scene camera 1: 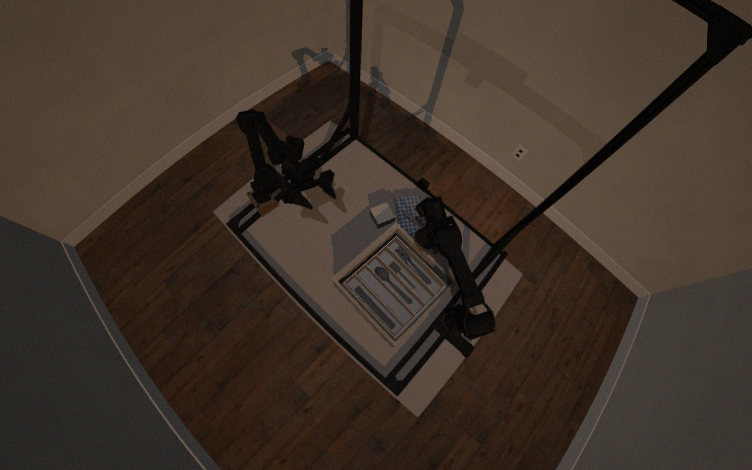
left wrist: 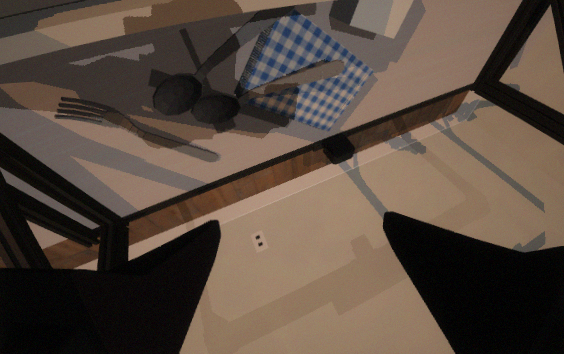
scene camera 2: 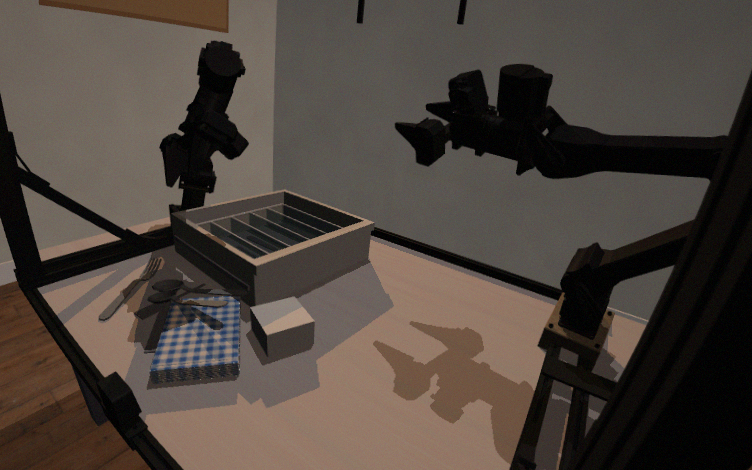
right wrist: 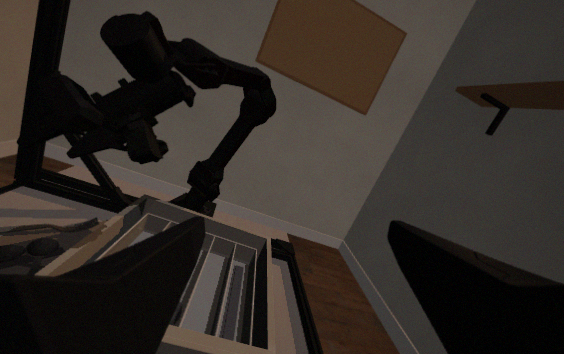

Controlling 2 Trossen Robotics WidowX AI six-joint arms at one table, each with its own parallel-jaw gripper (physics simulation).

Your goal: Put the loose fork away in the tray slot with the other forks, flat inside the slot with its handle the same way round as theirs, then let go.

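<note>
The loose fork (scene camera 2: 129,289) (left wrist: 137,130) lies on the table beside the tray (scene camera 1: 363,254) (scene camera 2: 316,270) (right wrist: 215,340). In the left wrist view its tines point left and its handle runs down to the right. In scene camera 1 the left arm hides it. The tray's forks (scene camera 1: 419,271) lie in a slot at its upper right in scene camera 1, tines to the upper left, handles to the lower right. My left gripper (left wrist: 301,224) is open and empty, above the table near the fork. My right gripper (scene camera 1: 322,202) (scene camera 2: 412,115) (right wrist: 297,227) is open and empty, away from the tray.
Two dark spoons (scene camera 2: 167,285) (left wrist: 177,94) lie between the fork and a blue checked napkin (scene camera 1: 405,207) (scene camera 2: 194,351) (left wrist: 325,102). A light-handled utensil (left wrist: 310,75) rests across the napkin. A white block (scene camera 1: 382,214) (scene camera 2: 283,327) stands beside it. A dark frame post (scene camera 1: 354,72) rises at the table's corner.
</note>
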